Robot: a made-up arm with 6 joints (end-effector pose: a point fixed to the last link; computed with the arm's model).
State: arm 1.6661 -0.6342 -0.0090 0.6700 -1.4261 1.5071
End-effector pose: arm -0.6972 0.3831 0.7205 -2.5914 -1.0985 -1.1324
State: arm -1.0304 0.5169 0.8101 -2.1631 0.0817 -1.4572
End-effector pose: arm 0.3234 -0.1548 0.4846 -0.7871 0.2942 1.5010
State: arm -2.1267 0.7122 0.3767 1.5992 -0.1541 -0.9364
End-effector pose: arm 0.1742 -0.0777 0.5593 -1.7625 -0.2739 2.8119
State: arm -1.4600 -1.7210 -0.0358 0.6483 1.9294 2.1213
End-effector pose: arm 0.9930 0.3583 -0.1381 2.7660 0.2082 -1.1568
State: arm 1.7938 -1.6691 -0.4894 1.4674 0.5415 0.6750
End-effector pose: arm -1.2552 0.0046 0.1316 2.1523 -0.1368 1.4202
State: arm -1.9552 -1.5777 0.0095 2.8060 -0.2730 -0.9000
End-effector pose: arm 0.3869 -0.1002 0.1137 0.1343 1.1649 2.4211
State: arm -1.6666 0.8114 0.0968 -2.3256 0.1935 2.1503
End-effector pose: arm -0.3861 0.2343 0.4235 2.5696 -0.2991 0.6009
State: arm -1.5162 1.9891 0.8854 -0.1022 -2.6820 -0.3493
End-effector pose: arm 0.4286 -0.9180 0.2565 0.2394 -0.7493 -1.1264
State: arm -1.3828 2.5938 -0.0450 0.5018 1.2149 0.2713
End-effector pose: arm 0.7722 -0.7210 0.6499 -2.4607 -0.7629 1.8792
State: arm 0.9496 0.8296 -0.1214 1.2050 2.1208 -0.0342
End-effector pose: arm -0.7142 1.0599 1.0774 -2.3906 0.2715 -2.9705
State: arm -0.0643 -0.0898 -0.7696 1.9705 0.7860 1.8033
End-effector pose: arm 0.6641 0.9095 0.5730 -0.3396 1.2469 2.3043
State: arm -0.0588 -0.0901 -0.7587 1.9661 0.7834 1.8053
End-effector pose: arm 0.6587 0.9145 0.5681 -0.3129 1.2588 2.3357
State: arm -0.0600 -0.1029 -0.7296 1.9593 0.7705 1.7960
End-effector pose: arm 0.6522 0.9184 0.5578 -0.2472 1.2981 2.4111
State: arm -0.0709 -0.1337 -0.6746 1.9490 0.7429 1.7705
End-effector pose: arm 0.6450 0.9189 0.5382 -0.0496 1.3705 2.6235
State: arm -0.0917 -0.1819 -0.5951 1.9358 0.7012 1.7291
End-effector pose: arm 0.6399 0.9120 0.5065 0.6147 1.4350 -2.9802
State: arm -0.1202 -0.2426 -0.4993 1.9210 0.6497 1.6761
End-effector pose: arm 0.6396 0.8929 0.4633 1.5052 1.3765 -2.0809
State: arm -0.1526 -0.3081 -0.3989 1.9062 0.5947 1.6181
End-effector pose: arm 0.6448 0.8598 0.4138 1.8077 1.2375 -1.7806
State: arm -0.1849 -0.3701 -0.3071 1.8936 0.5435 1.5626
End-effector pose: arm 0.6538 0.8160 0.3670 1.8950 1.0971 -1.7069
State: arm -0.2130 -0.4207 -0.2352 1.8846 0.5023 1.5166
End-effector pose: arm 0.6630 0.7713 0.3306 1.9213 0.9852 -1.7003
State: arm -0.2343 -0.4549 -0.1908 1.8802 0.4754 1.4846
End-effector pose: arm 0.6704 0.7368 0.3086 1.9285 0.9156 -1.7113
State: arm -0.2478 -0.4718 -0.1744 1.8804 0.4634 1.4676
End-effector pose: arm 0.6755 0.7185 0.3005 1.9296 0.8886 -1.7213
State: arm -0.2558 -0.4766 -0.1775 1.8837 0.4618 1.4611
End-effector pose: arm 0.6792 0.7131 0.3017 1.9289 0.8911 -1.7265
